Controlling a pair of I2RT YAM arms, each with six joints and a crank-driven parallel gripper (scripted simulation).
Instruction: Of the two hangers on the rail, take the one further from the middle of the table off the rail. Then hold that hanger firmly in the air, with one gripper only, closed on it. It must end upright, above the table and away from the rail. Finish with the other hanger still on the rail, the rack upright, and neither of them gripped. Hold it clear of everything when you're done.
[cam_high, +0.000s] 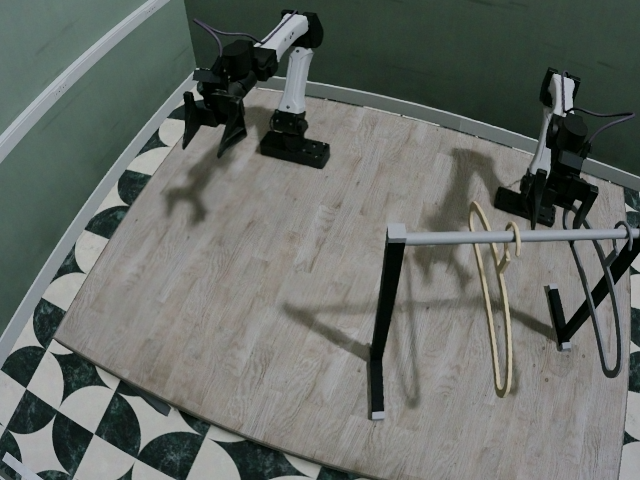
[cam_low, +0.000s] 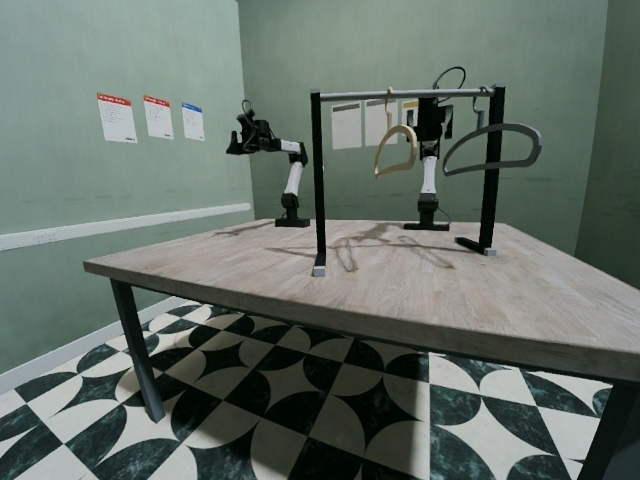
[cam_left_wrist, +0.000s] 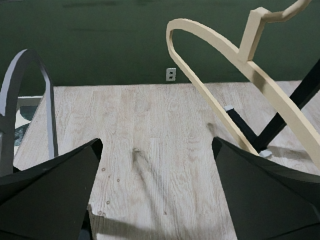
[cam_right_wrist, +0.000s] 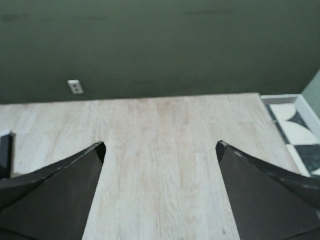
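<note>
The grey hanger is 13 cm to the left of my left hand and 3 cm ahead of it. From my left hand the other things lie so: rack: 12 cm below, 9 cm ahead, 6 cm to the right; cream hanger: 11 cm to the right, 11 cm ahead.
</note>
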